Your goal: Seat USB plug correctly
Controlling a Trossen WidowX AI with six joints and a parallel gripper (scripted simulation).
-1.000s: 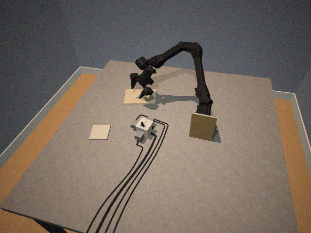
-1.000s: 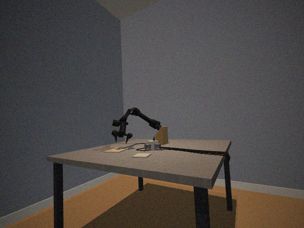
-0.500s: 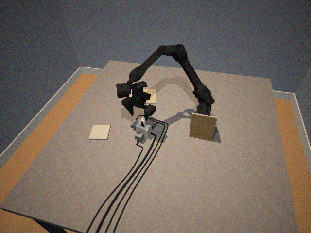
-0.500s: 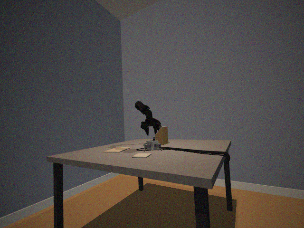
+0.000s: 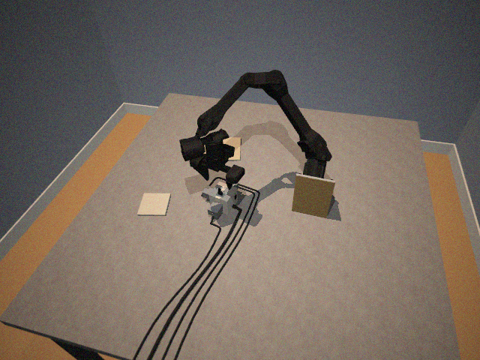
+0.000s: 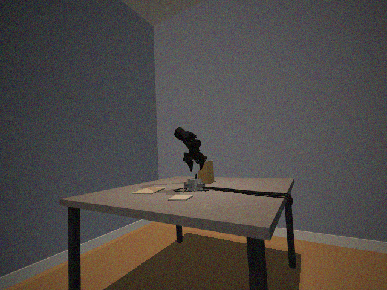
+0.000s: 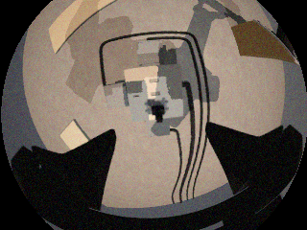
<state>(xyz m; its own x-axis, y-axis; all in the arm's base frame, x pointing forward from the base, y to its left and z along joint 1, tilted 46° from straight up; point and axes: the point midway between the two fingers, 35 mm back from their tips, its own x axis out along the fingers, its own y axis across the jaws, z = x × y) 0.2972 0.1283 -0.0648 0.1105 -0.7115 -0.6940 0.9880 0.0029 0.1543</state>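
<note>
Now: the USB plug 4 cm below my gripper tip. From my gripper tip the other things lie so: flat card (25 cm ahead, 8 cm to the left, 13 cm below).
</note>
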